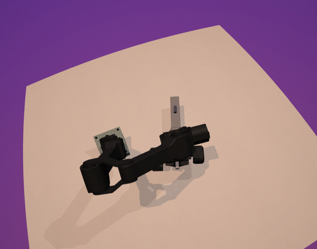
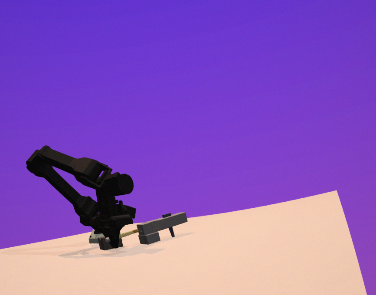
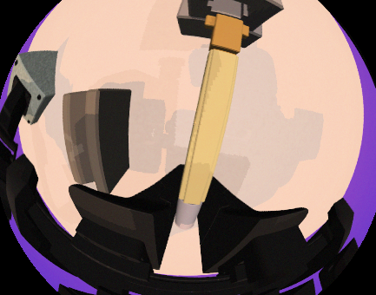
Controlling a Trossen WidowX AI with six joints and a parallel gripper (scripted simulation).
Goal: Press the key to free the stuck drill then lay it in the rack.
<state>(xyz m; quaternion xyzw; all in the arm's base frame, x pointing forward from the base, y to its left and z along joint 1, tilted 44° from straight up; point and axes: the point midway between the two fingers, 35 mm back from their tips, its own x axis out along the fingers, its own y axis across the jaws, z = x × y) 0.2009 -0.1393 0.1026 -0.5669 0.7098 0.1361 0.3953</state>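
Right now the drill is 2 cm ahead of my gripper tip, 3 cm to the left of it and 4 cm above it. Round my gripper tip: rack block (6 cm behind, 5 cm to the left, 1 cm above); housing (8 cm ahead, 17 cm to the left, 4 cm above); key (9 cm ahead, 20 cm to the left, 4 cm above).
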